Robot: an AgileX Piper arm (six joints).
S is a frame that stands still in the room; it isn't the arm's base.
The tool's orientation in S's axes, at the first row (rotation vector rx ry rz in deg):
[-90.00, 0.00, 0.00]
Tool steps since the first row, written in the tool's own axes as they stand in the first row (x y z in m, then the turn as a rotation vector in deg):
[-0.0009, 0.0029, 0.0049, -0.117, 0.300, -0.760]
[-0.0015, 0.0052, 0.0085, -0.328, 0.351, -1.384]
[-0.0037, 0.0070, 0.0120, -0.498, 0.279, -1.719]
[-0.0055, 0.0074, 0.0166, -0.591, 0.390, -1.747]
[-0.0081, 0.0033, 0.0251, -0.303, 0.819, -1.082]
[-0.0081, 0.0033, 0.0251, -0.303, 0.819, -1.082]
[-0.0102, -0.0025, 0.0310, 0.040, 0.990, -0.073]
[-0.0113, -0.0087, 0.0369, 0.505, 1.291, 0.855]
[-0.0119, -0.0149, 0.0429, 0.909, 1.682, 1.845]
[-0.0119, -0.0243, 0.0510, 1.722, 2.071, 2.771]
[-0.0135, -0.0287, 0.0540, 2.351, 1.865, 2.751]
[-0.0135, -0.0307, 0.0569, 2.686, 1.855, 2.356]
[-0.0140, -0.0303, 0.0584, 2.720, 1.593, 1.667]
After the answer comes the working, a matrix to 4 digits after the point.
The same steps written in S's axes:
[-0.0009, 0.0049, -0.0029, -0.117, -0.760, -0.300]
[-0.0015, 0.0085, -0.0052, -0.328, -1.384, -0.351]
[-0.0037, 0.0120, -0.0070, -0.498, -1.719, -0.279]
[-0.0055, 0.0166, -0.0074, -0.591, -1.747, -0.390]
[-0.0081, 0.0251, -0.0033, -0.303, -1.082, -0.819]
[-0.0081, 0.0251, -0.0033, -0.303, -1.082, -0.819]
[-0.0102, 0.0310, 0.0025, 0.040, -0.073, -0.990]
[-0.0113, 0.0369, 0.0087, 0.505, 0.855, -1.291]
[-0.0119, 0.0429, 0.0149, 0.909, 1.845, -1.682]
[-0.0119, 0.0510, 0.0243, 1.722, 2.771, -2.071]
[-0.0135, 0.0540, 0.0287, 2.351, 2.751, -1.865]
[-0.0135, 0.0569, 0.0307, 2.686, 2.356, -1.855]
[-0.0140, 0.0584, 0.0303, 2.720, 1.667, -1.593]

The tool's axes in the first row as the columns of a matrix, in S's axes (rounded; the answer above uses it unrounded):
[1.0000, 0.0000, 0.0000]
[0.0000, 0.0000, 1.0000]
[0.0000, -1.0000, 0.0000]

